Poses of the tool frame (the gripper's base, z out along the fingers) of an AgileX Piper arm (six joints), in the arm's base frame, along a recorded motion.
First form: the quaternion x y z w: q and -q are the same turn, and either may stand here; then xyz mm.
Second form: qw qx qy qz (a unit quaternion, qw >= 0); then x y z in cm. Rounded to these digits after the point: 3 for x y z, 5 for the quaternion.
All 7 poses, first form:
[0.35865 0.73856 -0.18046 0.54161 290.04 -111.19 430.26]
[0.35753 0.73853 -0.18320 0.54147 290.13 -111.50 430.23]
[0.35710 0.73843 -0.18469 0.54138 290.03 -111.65 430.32]
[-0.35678 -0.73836 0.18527 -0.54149 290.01 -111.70 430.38]
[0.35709 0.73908 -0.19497 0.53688 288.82 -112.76 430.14]
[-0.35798 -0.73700 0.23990 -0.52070 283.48 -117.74 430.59]
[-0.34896 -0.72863 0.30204 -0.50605 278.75 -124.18 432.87]
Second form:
[0.54161 0.35865 0.73856 -0.18046 29.004 -11.119 43.026]
[0.54147 0.35753 0.73853 -0.18320 29.013 -11.150 43.023]
[0.54138 0.35710 0.73843 -0.18469 29.003 -11.165 43.032]
[0.54149 0.35678 0.73836 -0.18527 29.001 -11.170 43.038]
[0.53688 0.35709 0.73908 -0.19497 28.882 -11.276 43.014]
[0.52070 0.35798 0.73700 -0.23990 28.348 -11.774 43.059]
[0.50605 0.34896 0.72863 -0.30204 27.875 -12.418 43.287]

